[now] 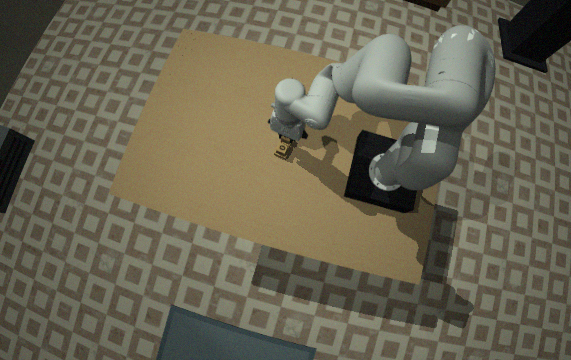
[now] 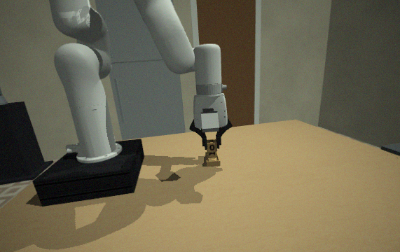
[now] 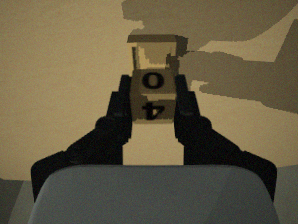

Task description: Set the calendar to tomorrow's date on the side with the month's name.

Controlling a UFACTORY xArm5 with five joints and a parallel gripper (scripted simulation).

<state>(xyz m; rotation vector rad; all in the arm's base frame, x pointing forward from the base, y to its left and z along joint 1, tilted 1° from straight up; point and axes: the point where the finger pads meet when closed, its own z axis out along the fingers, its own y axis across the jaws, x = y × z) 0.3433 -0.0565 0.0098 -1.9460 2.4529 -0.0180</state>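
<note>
Right now my hand is 1 cm above the wooden date cube. The rest, counted from my hand: wooden calendar tray 2 cm to the left, 7 cm below.
</note>
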